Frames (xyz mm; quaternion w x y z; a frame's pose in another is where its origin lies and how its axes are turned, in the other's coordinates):
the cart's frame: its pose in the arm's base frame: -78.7 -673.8 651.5 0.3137 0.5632 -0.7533 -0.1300
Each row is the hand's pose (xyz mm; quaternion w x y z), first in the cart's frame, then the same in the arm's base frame.
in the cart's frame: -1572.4 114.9 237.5 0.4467 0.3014 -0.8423 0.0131
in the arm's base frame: -48.5 789.4 19.0 0.6624 -0.2268 0.6473 0.3013
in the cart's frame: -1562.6 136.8 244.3 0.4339 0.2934 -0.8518 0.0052
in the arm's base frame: -71.2 786.5 29.0 0.6701 -0.2218 0.6352 0.3135
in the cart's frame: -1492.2 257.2 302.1 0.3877 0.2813 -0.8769 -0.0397
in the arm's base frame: -211.2 751.9 73.6 0.7026 -0.2225 0.5814 0.3448
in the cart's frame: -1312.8 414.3 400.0 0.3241 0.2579 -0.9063 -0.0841
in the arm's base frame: -422.5 621.7 143.1 0.7372 -0.2090 0.5146 0.3847
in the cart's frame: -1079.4 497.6 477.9 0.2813 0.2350 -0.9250 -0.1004
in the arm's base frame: -574.0 420.0 205.0 0.7540 -0.1875 0.4761 0.4120
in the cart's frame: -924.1 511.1 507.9 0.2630 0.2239 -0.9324 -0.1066
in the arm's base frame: -629.2 275.3 240.0 0.7598 -0.1774 0.4597 0.4241
